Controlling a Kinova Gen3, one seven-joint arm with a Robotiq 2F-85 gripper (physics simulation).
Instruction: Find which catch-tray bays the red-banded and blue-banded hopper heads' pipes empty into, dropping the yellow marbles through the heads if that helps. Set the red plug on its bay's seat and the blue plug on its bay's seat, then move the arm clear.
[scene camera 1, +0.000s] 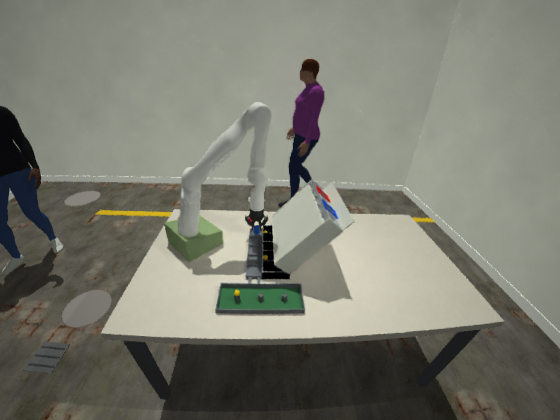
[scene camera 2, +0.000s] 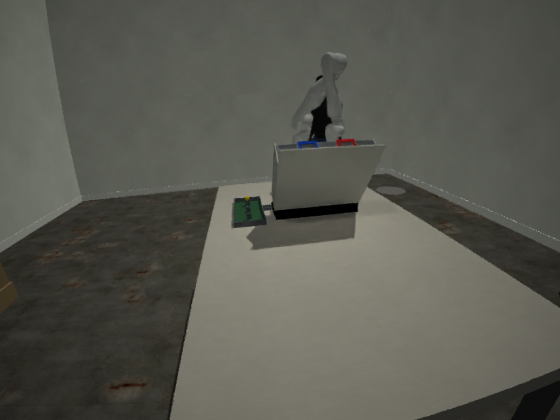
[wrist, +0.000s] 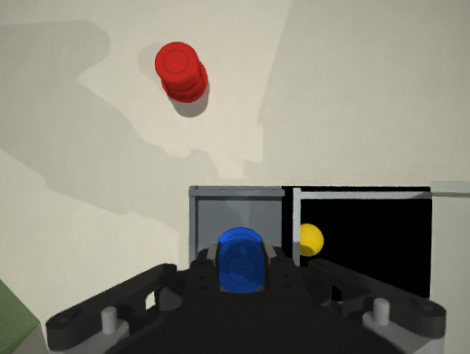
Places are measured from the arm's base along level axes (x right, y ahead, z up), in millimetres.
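Where they show: gripper, fingertip midpoint: (scene camera 1: 256, 230) (wrist: 240, 254); arm's base, origin of the base link: (scene camera 1: 188, 232).
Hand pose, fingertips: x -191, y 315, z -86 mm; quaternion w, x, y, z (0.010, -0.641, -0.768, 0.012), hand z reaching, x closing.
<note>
Each offset is from my fingertips to the top centre of the thing.
My gripper (scene camera 1: 256, 223) (wrist: 240, 254) is shut on the upright blue plug {dx +0, dy +0, dz +30 mm} (scene camera 1: 256, 230) (wrist: 241, 275), over the far end of the grey seat strip (scene camera 1: 254, 252) (wrist: 265, 215). Whether the plug touches the seat is hidden. The red plug {dx -129, dy -66, dz +5 mm} (wrist: 180, 67) stands on the table beyond the strip. One yellow marble {dx -14, dy +51, dz -2 mm} (scene camera 1: 266, 232) (wrist: 311, 240) lies in the far end bay; another marble {dx +197, dy +81, dz -2 mm} (scene camera 1: 265, 257) lies in a bay nearer the front. A third marble {dx +460, dy -3, dz +21 mm} (scene camera 1: 237, 293) (scene camera 2: 247, 198) sits on a peg. The red-banded head (scene camera 1: 323, 193) (scene camera 2: 346, 142) is farther back than the blue-banded head (scene camera 1: 330, 209) (scene camera 2: 307, 144).
The tilted white hopper housing (scene camera 1: 305, 230) (scene camera 2: 325, 175) stands right beside the bays and hides its pipes. The green marble tray {dx +419, dy +92, dz -4 mm} (scene camera 1: 260, 312) (scene camera 2: 250, 224) lies at the front. The green arm base (scene camera 1: 195, 245) (wrist: 12, 320) is left of the strip. Two people stand beyond the table.
</note>
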